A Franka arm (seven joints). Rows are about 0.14 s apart.
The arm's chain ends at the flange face. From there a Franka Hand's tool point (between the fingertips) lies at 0.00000 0.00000 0.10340 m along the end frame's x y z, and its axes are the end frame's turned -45 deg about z.
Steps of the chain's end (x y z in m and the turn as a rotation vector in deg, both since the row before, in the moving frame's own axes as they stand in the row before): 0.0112 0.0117 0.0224 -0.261 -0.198 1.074; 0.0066 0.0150 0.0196 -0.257 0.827 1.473; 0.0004 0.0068 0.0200 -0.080 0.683 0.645; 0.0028 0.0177 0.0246 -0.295 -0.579 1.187; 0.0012 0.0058 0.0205 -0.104 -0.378 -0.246
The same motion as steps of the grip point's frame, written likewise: -0.0009 0.0163 0.0224 -0.045 -0.325 1.074; -0.0052 0.0167 0.0196 -0.767 0.403 1.473; -0.0038 0.0061 0.0200 -0.540 0.426 0.645; -0.0116 0.0141 0.0246 0.201 -0.618 1.187; -0.0039 0.0046 0.0205 0.194 -0.341 -0.246
